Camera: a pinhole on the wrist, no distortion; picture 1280 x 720 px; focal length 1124.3 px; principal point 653.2 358.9 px. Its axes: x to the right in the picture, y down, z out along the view. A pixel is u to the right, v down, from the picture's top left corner.
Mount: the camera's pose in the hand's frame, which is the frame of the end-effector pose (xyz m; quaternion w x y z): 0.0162 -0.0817 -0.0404 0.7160 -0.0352 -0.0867 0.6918
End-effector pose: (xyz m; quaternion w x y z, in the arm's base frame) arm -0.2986 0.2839 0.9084 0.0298 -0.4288 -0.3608 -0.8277
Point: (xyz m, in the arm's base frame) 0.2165 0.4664 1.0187
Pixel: 1111.9 606.0
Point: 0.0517 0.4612 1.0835
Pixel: 1177.7 336.8
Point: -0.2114 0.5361 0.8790
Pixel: 334.5 274.7
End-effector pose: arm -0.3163 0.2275 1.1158 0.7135 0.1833 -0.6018 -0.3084
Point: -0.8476 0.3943 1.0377
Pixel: 797.4 613.8
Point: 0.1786 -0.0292 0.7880
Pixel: behind the camera
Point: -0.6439 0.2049 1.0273
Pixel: 525.9 466.2
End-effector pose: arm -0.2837 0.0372 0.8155 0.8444 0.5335 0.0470 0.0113
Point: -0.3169 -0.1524 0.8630
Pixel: 929.4 491.1
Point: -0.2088 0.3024 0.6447
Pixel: behind the camera
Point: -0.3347 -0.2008 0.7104
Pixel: 131.5 538.1
